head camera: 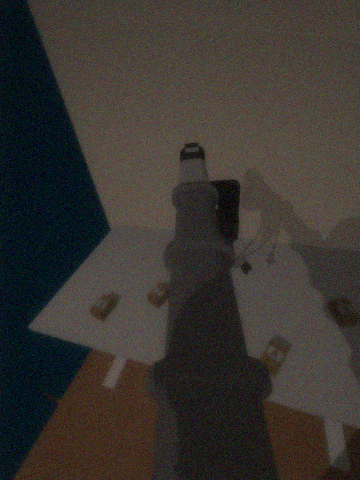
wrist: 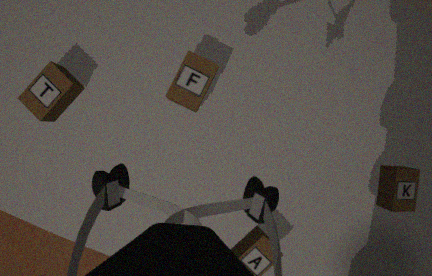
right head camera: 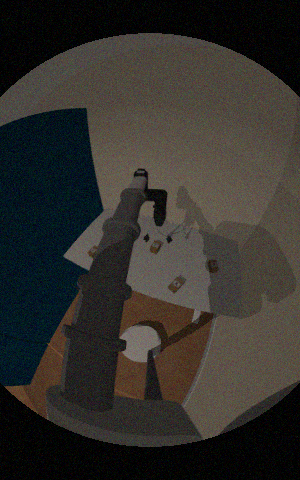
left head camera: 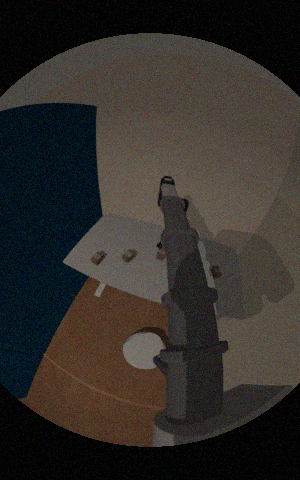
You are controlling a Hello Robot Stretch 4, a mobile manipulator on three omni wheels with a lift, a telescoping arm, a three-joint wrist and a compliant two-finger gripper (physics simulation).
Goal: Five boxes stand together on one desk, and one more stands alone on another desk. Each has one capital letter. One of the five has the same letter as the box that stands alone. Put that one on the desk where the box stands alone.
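Where they show: gripper, fingertip midpoint: (wrist: pixel 187 186) (right head camera: pixel 157 241); robot's base, link origin: (right head camera: pixel 140 342) (left head camera: pixel 143 349).
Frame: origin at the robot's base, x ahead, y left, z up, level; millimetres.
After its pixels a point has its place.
Observation:
Five brown boxes with white letter labels stand on the pale desk (head camera: pixel 70 315) @[z 692, x 640, y 576 mm] (wrist: pixel 310 100) @[z 692, x 756, y -316 mm]. In the wrist view, box T (wrist: pixel 50 91) @[z 742, x 710, y 173 mm] (head camera: pixel 159 294) @[z 743, x 693, y 177 mm] is at the upper left, box F (wrist: pixel 193 81) @[z 743, x 754, y -77 mm] (right head camera: pixel 156 246) @[z 740, x 740, y -87 mm] at the upper middle, box K (wrist: pixel 398 189) @[z 743, x 596, y -513 mm] (head camera: pixel 343 312) @[z 742, x 578, y -517 mm] (right head camera: pixel 213 265) @[z 740, x 583, y -531 mm] at the right in shadow, and box A (wrist: pixel 256 257) @[z 743, x 445, y -228 mm] (head camera: pixel 276 354) @[z 742, x 434, y -234 mm] (right head camera: pixel 176 284) @[z 743, x 427, y -232 mm] at the bottom, partly behind the right finger. The fifth box (head camera: pixel 104 306) @[z 742, x 645, y 408 mm] (left head camera: pixel 98 257) @[z 741, x 645, y 406 mm] has an unclear letter. My gripper (wrist: pixel 187 186) @[z 940, x 617, y -87 mm] (right head camera: pixel 158 239) @[z 940, x 617, y -87 mm] is open and empty, above the desk between T, F and A. The lone box does not show.
My long arm (head camera: pixel 205 310) @[z 1358, x 208, y -2 mm] (left head camera: pixel 192 310) @[z 1361, x 137, y 8 mm] (right head camera: pixel 102 300) @[z 1361, x 135, y -12 mm] reaches over the desk and hides part of it. A beige wall (head camera: pixel 200 75) @[z 1457, x 1205, y -52 mm] rises behind the desk. A dark blue surface (head camera: pixel 40 200) @[z 1056, x 1034, y 735 mm] lies at the left. White desk legs (head camera: pixel 115 372) @[z -2, x 662, y 576 mm] stand on the orange floor (head camera: pixel 100 430) @[z -27, x 379, y 598 mm].

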